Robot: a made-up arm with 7 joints.
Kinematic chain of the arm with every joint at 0, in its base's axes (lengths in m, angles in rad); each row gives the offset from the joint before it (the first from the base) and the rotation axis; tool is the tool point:
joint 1: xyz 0 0 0.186 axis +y
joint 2: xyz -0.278 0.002 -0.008 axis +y
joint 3: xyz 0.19 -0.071 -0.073 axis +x
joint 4: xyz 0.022 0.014 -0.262 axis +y
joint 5: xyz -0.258 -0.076 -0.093 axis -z
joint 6: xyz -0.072 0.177 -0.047 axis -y
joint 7: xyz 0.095 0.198 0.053 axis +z
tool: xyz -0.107 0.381 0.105
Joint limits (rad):
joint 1: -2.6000..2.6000
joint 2: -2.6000..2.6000
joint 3: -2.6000..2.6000
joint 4: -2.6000..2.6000
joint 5: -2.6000..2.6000
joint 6: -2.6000..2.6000
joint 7: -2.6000..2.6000
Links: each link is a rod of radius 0.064 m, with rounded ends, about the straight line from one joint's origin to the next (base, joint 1, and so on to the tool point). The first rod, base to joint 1, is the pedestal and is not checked.
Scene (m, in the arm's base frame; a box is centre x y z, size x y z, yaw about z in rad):
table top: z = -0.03
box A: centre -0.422 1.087 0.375 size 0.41 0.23 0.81 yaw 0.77
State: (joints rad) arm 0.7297 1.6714 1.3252 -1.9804 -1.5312 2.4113 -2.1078
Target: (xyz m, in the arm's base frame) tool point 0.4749 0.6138 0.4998
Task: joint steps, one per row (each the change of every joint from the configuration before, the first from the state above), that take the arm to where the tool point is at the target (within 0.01 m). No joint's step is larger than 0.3 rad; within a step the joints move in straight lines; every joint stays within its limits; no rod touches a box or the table.
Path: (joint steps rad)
1: 0.1686 0.1493 -0.0194 0.2012 -0.0266 -0.1594 0.0944
2: 0.1685 0.1493 -0.0194 0.2012 -0.0266 -0.1594 0.0944
3: 0.1686 0.1493 -0.0194 0.2012 -0.0266 -0.1594 0.0944
4: 0.1211 0.1018 0.1581 0.1619 0.1675 -0.0841 -0.0826
5: 0.1212 0.1019 0.1580 0.1619 0.1675 -0.0841 -0.0826

